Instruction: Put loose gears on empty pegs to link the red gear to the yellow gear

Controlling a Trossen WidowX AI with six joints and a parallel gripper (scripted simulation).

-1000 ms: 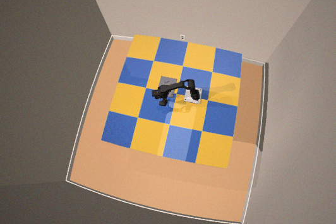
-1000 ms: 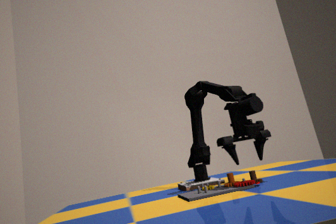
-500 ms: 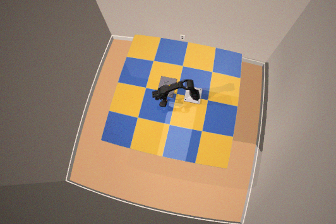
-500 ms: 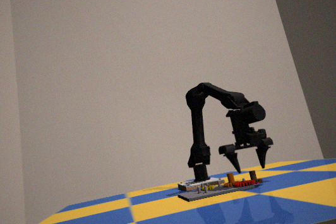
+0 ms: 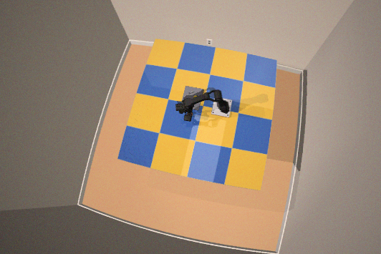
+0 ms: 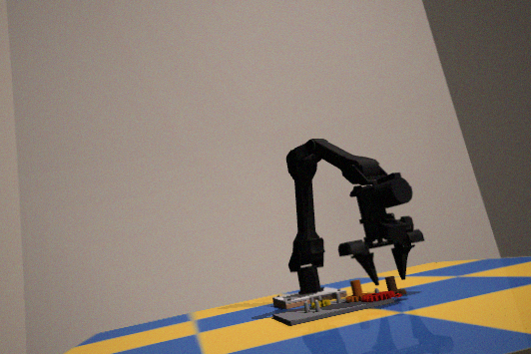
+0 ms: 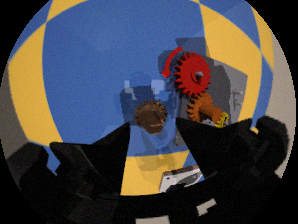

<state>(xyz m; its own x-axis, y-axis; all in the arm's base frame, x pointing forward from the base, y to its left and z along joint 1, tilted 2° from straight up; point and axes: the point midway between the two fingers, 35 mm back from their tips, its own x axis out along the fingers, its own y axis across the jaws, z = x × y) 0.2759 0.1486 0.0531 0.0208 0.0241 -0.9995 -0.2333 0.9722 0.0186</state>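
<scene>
Right now my gripper tip is 10 mm short of the yellow gear, 160 mm to the left of it and 10 mm above it. From my gripper tip the other things lie so: red arrow: 90 mm ahead, 10 mm to the right, 20 mm below; then red gear: 70 mm ahead, 50 mm to the right, 10 mm below; then orange gear: 30 mm ahead, 80 mm to the right.
</scene>
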